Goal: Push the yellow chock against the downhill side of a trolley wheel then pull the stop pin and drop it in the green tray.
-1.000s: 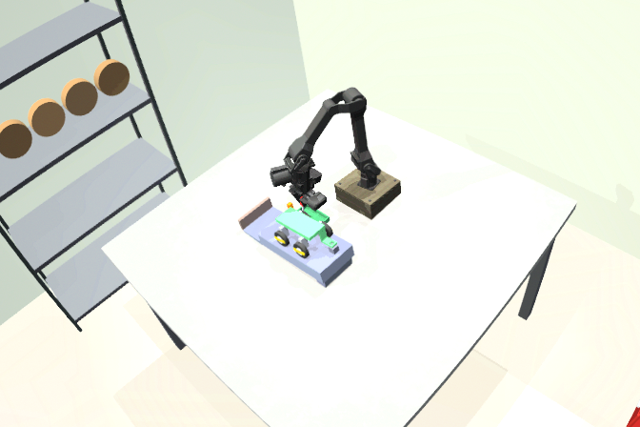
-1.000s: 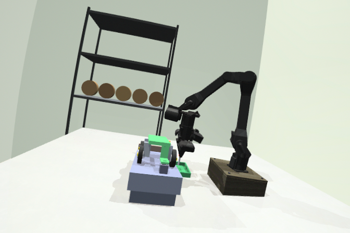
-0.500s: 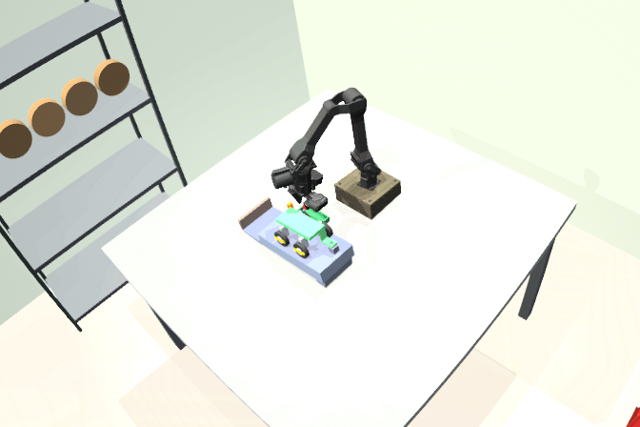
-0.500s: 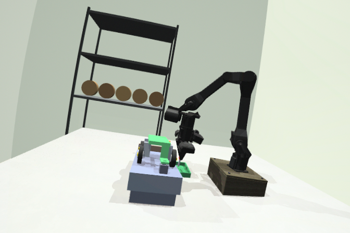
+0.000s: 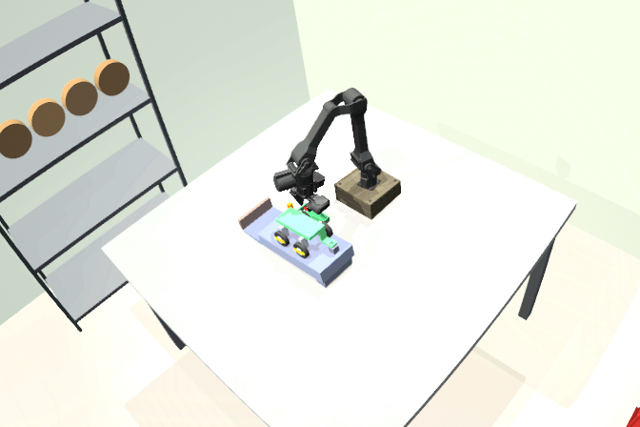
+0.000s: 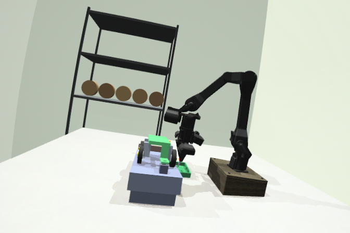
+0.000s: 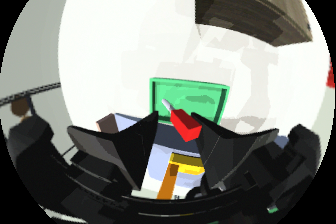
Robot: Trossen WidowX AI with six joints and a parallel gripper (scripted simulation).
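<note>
Now: the green tray 6 cm below my gripper tip and 2 cm to the left of it. Round my gripper tip: red-headed stop pin right at my gripper tip; then lavender ramp 14 cm ahead, 9 cm to the left; then yellow chock 7 cm ahead, 3 cm above, 2 cm to the left.
</note>
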